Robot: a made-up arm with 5 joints.
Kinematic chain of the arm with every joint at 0, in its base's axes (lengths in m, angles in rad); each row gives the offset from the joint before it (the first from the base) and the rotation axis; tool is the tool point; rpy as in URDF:
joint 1: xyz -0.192 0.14 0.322 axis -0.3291 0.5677 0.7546
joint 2: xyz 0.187 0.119 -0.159 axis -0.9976 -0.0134 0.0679
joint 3: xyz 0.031 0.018 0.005 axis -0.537 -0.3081 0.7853
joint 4: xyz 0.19 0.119 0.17 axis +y
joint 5: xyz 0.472 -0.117 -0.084 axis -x
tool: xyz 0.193 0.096 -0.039 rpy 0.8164 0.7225 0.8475
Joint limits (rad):
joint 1: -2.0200..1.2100
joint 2: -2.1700..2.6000
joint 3: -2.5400..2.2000
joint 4: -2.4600..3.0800
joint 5: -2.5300..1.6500
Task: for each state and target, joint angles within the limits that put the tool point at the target. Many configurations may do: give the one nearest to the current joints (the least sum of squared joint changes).
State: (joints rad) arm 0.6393 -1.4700 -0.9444 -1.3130 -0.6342
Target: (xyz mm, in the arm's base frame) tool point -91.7 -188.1 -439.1
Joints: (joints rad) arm 0.0902 -2.0364 -1.3373 -2.2153 -0.8603
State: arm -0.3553 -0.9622 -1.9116 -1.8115 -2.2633
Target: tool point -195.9 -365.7 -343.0
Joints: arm -0.2524 -0.9546 -1.7578 -1.5237 -2.2550
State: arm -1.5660 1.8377 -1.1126 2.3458 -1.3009
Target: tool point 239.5 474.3 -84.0
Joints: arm -0.7126 2.1497 -1.3887 3.0642 -1.0480
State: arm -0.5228 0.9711 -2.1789 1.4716 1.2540
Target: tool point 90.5 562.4 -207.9
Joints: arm 0.0666 0.7588 -1.9971 1.8267 1.3256
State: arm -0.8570 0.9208 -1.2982 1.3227 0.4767
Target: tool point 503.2 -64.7 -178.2
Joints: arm -0.6977 0.3992 -1.3228 0.9478 0.4107
